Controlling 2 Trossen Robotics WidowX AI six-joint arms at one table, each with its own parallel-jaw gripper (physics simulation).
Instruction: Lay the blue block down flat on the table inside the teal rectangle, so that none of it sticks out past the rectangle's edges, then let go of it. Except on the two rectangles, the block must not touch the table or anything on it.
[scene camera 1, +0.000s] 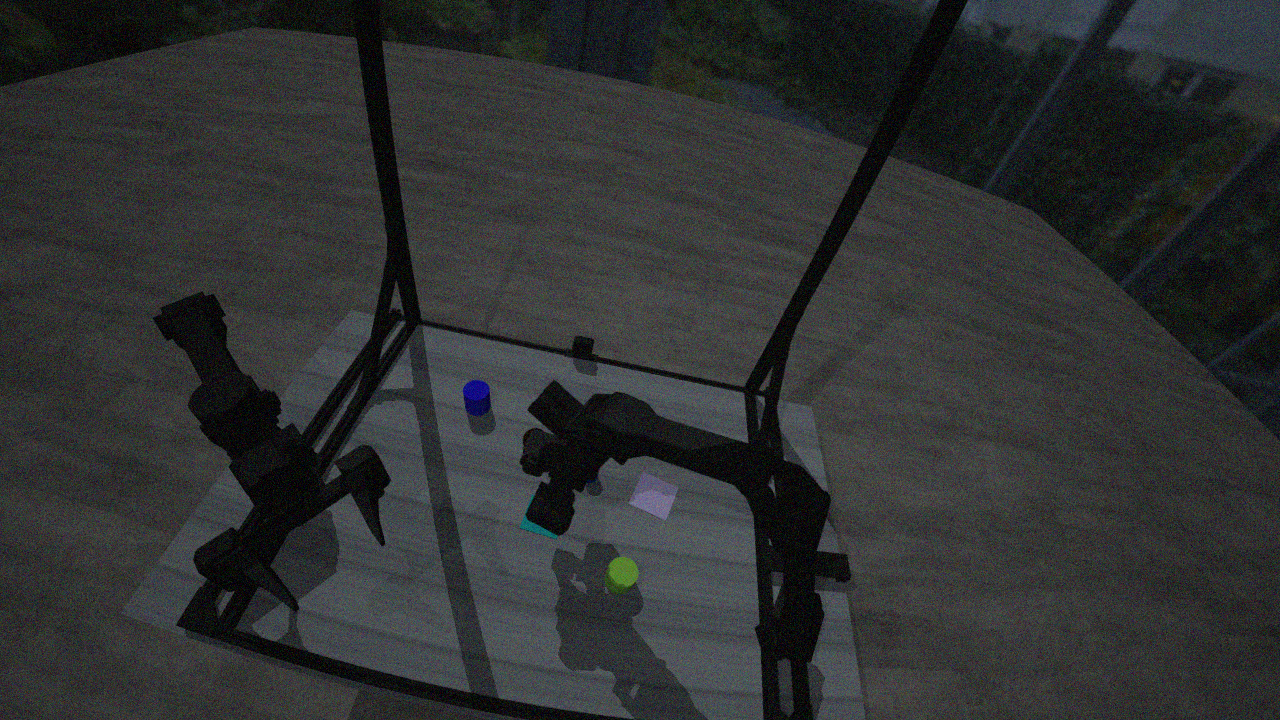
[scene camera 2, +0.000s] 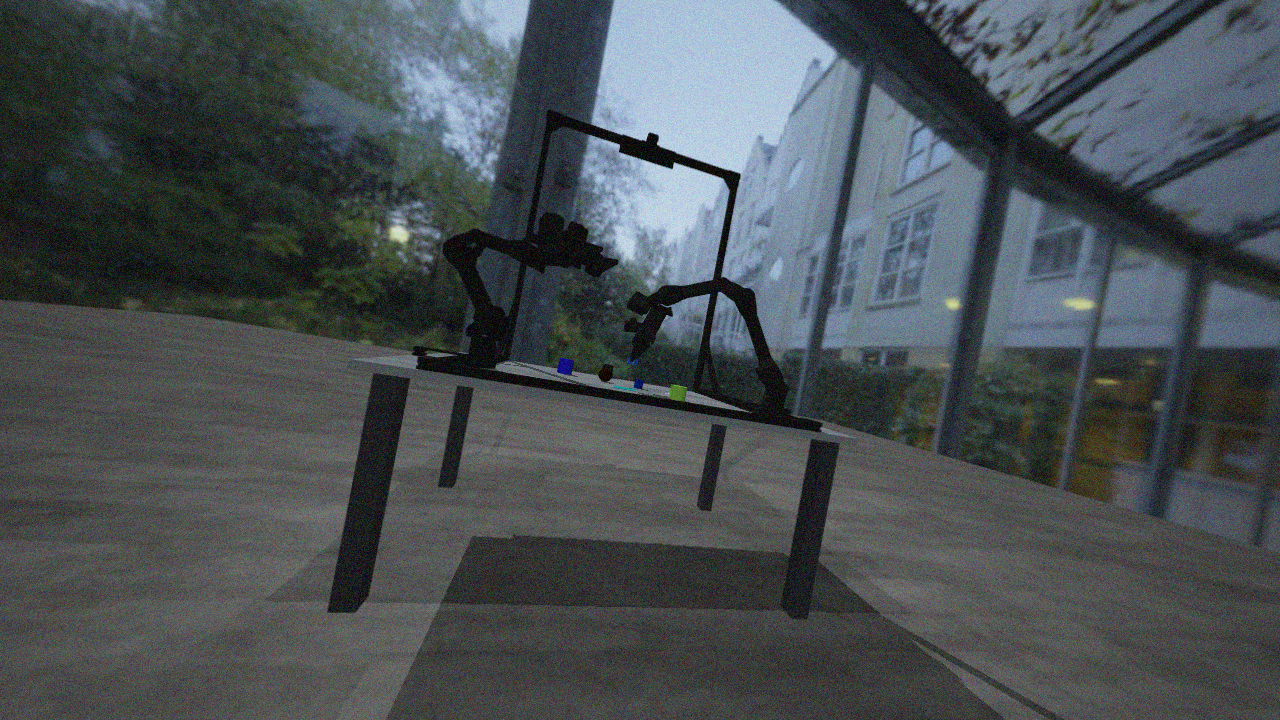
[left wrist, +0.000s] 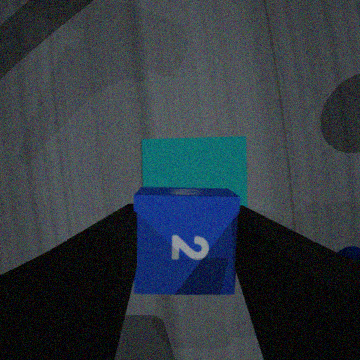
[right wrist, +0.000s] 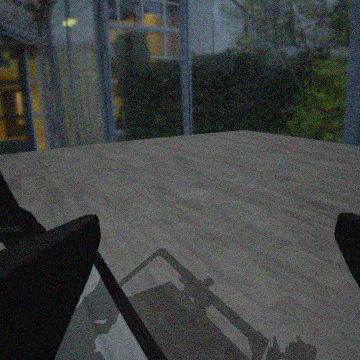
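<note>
The blue block is gripped between the fingers of my left gripper, its face marked 2 toward the left wrist camera. In scene camera 2 it hangs above the table. The teal rectangle lies below; in the left wrist view the block hides its near part, and in scene camera 1 the gripper covers much of it. My right gripper is open and empty, high at the left in scene camera 2.
A lilac rectangle lies right of the teal one. A yellow-green cylinder and a larger blue cylinder stand on the table. A small blue object and a dark round object are near the teal rectangle.
</note>
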